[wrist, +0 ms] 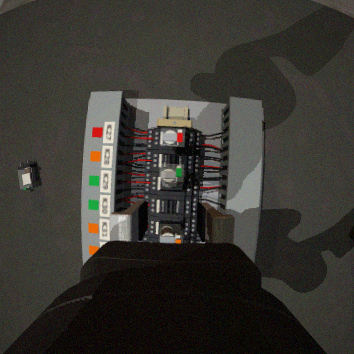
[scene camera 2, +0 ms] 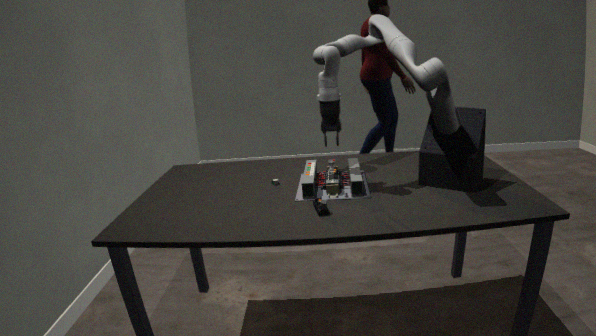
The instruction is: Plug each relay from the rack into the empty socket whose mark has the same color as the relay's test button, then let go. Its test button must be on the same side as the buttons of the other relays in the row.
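Where they show: gripper, fingertip midpoint: (wrist: pixel 171 215) (scene camera 2: pixel 331 145); arm's base, origin of the base link: (scene camera 2: pixel 448 124).
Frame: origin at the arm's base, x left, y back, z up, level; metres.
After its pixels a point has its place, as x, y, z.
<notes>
My gripper (scene camera 2: pixel 331 143) {-0.013, -0.460, -0.072} (wrist: pixel 171 215) {-0.013, -0.460, -0.072} is open and empty, high above the relay row. In the wrist view, a red-button relay (wrist: pixel 170 136) {-0.086, -0.469, -0.153} sits beside K27, a green-button relay (wrist: pixel 169 177) {-0.040, -0.466, -0.154} beside K29 and an orange-button relay (wrist: pixel 167 232) {0.023, -0.463, -0.158} beside K31, partly hidden by my gripper. Their buttons are on the right. Empty sockets show beside K28 (wrist: pixel 170 160) {-0.062, -0.468, -0.201}, marked orange, and K30 (wrist: pixel 170 206) {-0.003, -0.462, -0.194}, marked green. A small relay-like piece (scene camera 2: pixel 275 181) {-0.003, -0.692, -0.208} (wrist: pixel 28 176) {-0.020, -0.688, -0.205} with a bit of green lies left of the panel. The black rack (scene camera 2: pixel 322 209) {0.304, -0.484, -0.203} with something orange stands in front of the panel.
Grey wiring ducts (wrist: pixel 245 165) {-0.063, -0.377, -0.163} (wrist: pixel 103 107) {-0.118, -0.555, -0.163} stand along both sides of the row on the panel, with red and black wires between. The panel lies on the dark table (scene camera 2: pixel 225 205) {0.203, -0.843, -0.225}. The arm's base block (scene camera 2: pixel 450 172) {0.106, -0.014, -0.159} stands at the right. A person (scene camera 2: pixel 378 65) is behind the table.
</notes>
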